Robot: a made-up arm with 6 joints. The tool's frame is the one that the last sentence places. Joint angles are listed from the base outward.
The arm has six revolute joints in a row. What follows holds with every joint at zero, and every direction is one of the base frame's.
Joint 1 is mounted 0.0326 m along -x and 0.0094 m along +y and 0.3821 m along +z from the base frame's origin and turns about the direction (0.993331, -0.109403, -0.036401).
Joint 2 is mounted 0.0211 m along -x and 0.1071 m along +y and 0.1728 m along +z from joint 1 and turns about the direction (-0.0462, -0.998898, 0.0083).
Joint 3 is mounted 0.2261 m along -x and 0.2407 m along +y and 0.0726 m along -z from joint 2 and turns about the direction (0.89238, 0.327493, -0.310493).
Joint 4 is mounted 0.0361 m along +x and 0.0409 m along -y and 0.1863 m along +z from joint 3 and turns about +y.
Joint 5 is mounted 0.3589 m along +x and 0.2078 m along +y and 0.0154 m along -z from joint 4 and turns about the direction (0.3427, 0.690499, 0.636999).
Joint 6 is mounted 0.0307 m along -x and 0.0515 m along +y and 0.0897 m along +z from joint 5 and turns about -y.
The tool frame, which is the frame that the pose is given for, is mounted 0.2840 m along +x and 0.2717 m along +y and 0.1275 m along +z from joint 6; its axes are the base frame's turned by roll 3.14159, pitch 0.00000 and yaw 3.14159 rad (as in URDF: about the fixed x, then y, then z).
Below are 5 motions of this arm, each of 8 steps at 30 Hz.
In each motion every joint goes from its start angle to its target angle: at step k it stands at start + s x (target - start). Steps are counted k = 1, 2, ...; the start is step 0. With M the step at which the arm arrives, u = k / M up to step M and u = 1 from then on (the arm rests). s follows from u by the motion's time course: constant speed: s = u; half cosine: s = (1 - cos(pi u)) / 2; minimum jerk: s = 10 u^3 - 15 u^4 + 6 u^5.
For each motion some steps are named. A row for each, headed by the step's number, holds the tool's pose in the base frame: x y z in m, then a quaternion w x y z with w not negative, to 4 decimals.
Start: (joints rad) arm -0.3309 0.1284 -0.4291 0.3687 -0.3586 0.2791
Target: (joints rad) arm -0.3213 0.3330 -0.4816 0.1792 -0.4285 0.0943
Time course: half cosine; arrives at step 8
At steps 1, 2, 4, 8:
1: 0.2654 1.0285 0.3032 0.2215 -0.0189 0.8807 -0.4183
2: 0.2619 1.0359 0.3151 0.2371 -0.0161 0.8764 -0.4188
4: 0.2462 1.0597 0.3529 0.2878 -0.0069 0.8614 -0.4185
8: 0.2133 1.0924 0.4030 0.3581 0.0066 0.8371 -0.4136

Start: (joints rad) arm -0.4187 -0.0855 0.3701 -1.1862 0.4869 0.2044
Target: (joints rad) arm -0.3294 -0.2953 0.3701 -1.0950 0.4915 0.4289
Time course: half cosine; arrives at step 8
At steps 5, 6, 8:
5: 0.1041 0.8666 1.1342 0.3735 -0.0899 0.9231 -0.0162
6: 0.1297 0.8500 1.1432 0.3701 -0.0811 0.9254 -0.0067
8: 0.1525 0.8346 1.1503 0.3670 -0.0730 0.9274 0.0019

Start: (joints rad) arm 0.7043 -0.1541 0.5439 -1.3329 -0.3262 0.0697
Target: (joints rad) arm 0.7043 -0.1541 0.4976 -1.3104 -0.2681 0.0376
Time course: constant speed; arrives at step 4
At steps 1, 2, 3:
1: -0.0763 -0.3894 1.4212 0.4259 0.5155 0.6580 0.3462
2: -0.0730 -0.3820 1.4273 0.4253 0.5038 0.6655 0.3500
3: -0.0698 -0.3743 1.4334 0.4245 0.4921 0.6728 0.3535

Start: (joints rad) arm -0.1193 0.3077 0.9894 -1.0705 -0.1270 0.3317
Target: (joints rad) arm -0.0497 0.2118 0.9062 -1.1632 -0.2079 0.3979
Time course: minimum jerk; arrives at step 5
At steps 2, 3, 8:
2: -0.1522 0.1249 1.3003 0.6043 0.3780 0.6722 0.2003
3: -0.1641 0.1345 1.3151 0.6189 0.3971 0.6531 0.1807
8: -0.1735 0.1435 1.3279 0.6311 0.4126 0.6362 0.1636

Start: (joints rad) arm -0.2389 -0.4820 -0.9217 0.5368 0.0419 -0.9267
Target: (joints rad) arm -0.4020 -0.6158 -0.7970 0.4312 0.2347 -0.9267
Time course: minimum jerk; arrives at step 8
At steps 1, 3, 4, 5, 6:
1: -0.0812 0.6454 -0.1390 0.6723 -0.1257 -0.5554 0.4729
3: -0.1053 0.6504 -0.1545 0.7008 -0.1191 -0.5295 0.4629
4: -0.1245 0.6546 -0.1671 0.7248 -0.1145 -0.5065 0.4528
5: -0.1421 0.6587 -0.1789 0.7479 -0.1110 -0.4833 0.4414
6: -0.1543 0.6617 -0.1874 0.7649 -0.1089 -0.4654 0.4318

